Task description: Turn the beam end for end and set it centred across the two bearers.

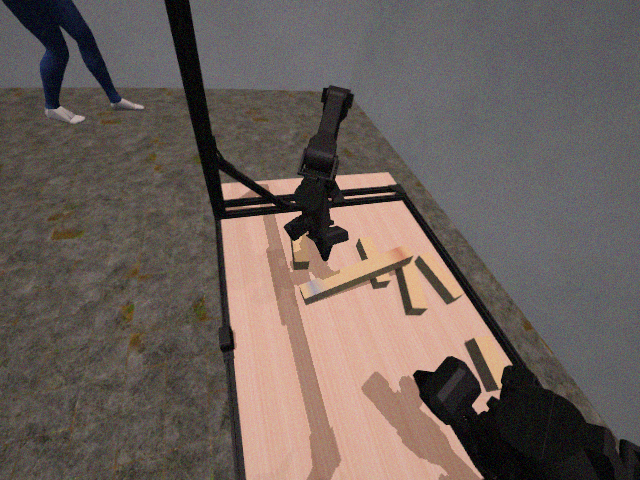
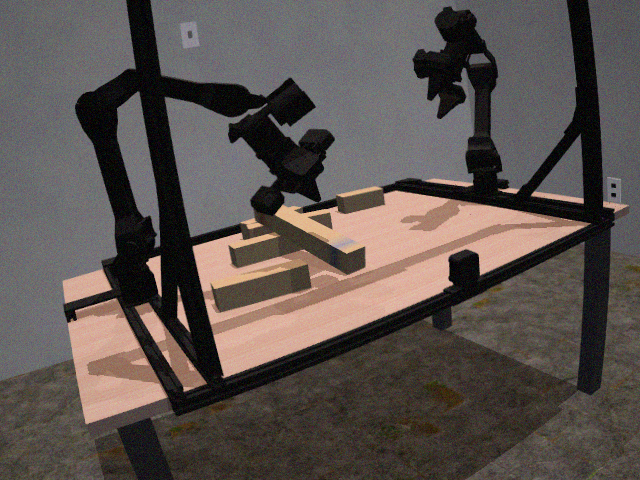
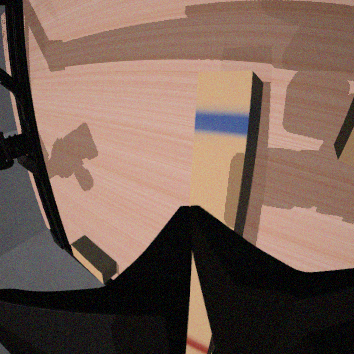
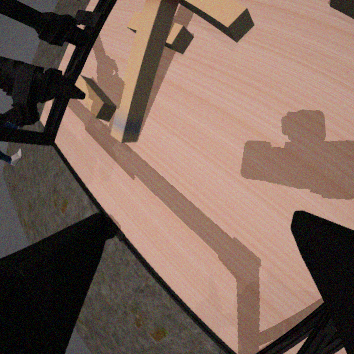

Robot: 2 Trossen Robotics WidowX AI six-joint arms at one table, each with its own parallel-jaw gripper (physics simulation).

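The long wooden beam has a blue band near one end and a red band near the other. It lies slanted, its red end resting over a short block. Another short block lies apart, beside its blue end. My left gripper is shut and empty, hovering just over the beam's edge near that block. My right gripper is open and empty, high above the table's other end.
Two more blocks lie past the beam's red end, and one block lies near the right arm. A black frame post and rails edge the table. A person's leg shows far off.
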